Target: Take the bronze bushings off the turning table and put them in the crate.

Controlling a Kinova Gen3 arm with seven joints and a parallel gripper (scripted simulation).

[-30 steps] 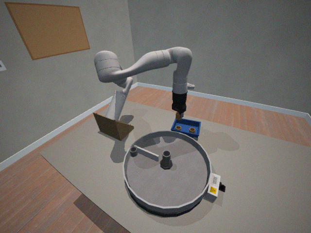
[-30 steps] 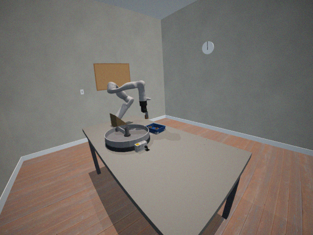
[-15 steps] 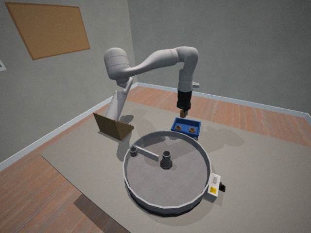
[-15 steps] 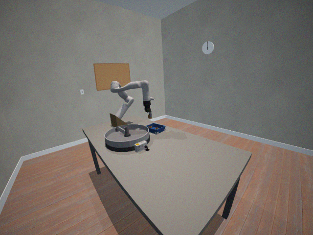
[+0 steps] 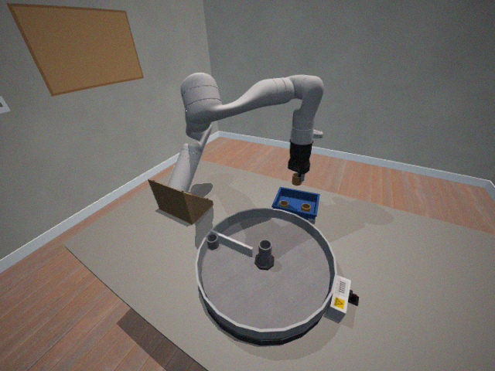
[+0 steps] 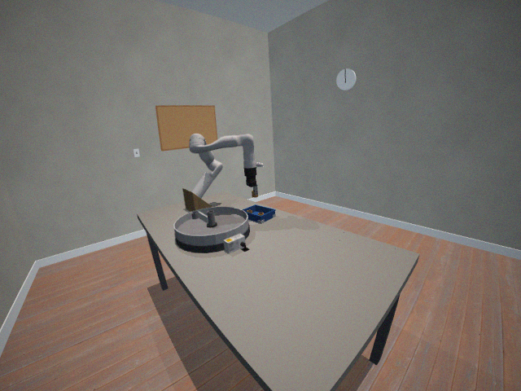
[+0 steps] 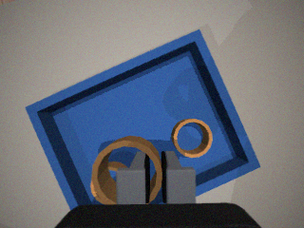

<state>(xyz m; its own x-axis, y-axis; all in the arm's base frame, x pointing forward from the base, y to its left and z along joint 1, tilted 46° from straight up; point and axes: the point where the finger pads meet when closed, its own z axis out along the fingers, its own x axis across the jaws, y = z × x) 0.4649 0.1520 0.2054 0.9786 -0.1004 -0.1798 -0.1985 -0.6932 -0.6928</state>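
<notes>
My gripper is now 1 cm past the blue crate, 1 cm to the right of it and 15 cm above it. Round my hand: round grey turning table (2 cm ahead, 33 cm to the right, 13 cm below).
</notes>
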